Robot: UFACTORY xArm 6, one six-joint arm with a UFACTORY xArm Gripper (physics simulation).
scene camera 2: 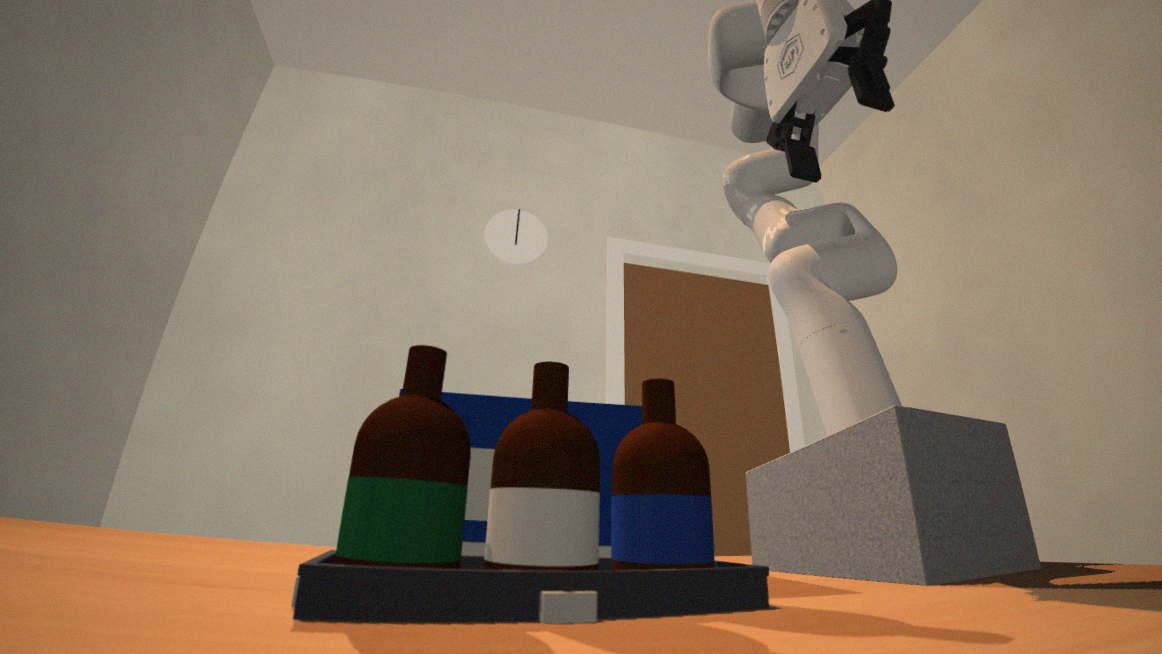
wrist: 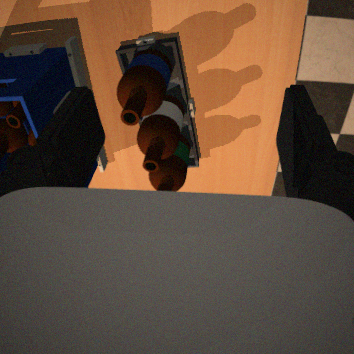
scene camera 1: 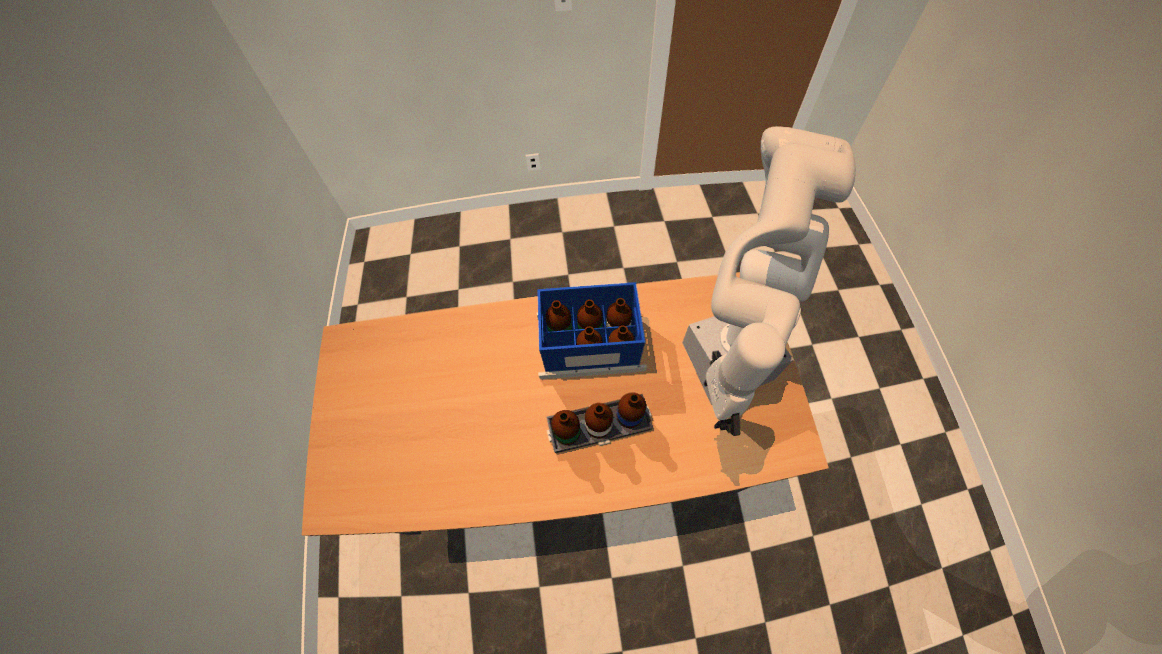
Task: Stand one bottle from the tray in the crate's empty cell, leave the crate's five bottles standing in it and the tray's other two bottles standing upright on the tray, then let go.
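Places are measured from the arm's base along level axes (x ahead, y left, z up), in centimetres.
Pixels of known places: gripper, fingertip midpoint: (scene camera 2: 839, 145) (wrist: 186, 110) (scene camera 1: 715, 404); arm's base, origin of the base link: (scene camera 2: 874, 449).
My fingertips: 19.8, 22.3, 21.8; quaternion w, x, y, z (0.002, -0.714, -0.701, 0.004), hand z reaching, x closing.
Ahead of a thing's pixels: the offset from my fingertips to its top centre, as dx, dy, dz. "spot": to the spot under its first point. Level surfaces: height alone.
Three brown bottles stand upright in a row on the dark tray {+22.2, -9.4, -32.9} (scene camera 1: 619, 436) (scene camera 2: 406, 597) (wrist: 183, 62): a green-label bottle {+31.3, -8.5, -19.4} (scene camera 1: 565, 425) (scene camera 2: 402, 519) (wrist: 169, 175) at the left in scene view 1, a white-label bottle {+22.4, -9.1, -19.4} (scene camera 1: 599, 419) (scene camera 2: 544, 519) (wrist: 159, 136) in the middle, a blue-label bottle {+13.4, -10.5, -19.4} (scene camera 1: 631, 409) (scene camera 2: 662, 524) (wrist: 142, 90) at the right. Behind, the blue crate {+21.0, -34.7, -17.9} (scene camera 1: 552, 359) (scene camera 2: 520, 418) (wrist: 45, 75) holds five upright bottles; its front-left cell {spot: +30.4, -35.2, -29.4} (scene camera 1: 557, 337) is empty. My gripper (scene camera 1: 720, 403) (scene camera 2: 842, 134) (wrist: 186, 110) is open and empty, above and right of the tray in scene view 1.
The wooden table {dz -35.4} (scene camera 1: 422, 406) (scene camera 2: 162, 584) (wrist: 235, 165) bears the crate, the tray and the grey arm base (scene camera 1: 703, 345) (scene camera 2: 837, 503). The base stands right of the crate. The table's front edge lies beyond the tray in the wrist view, with checkered floor (wrist: 327, 47) past it.
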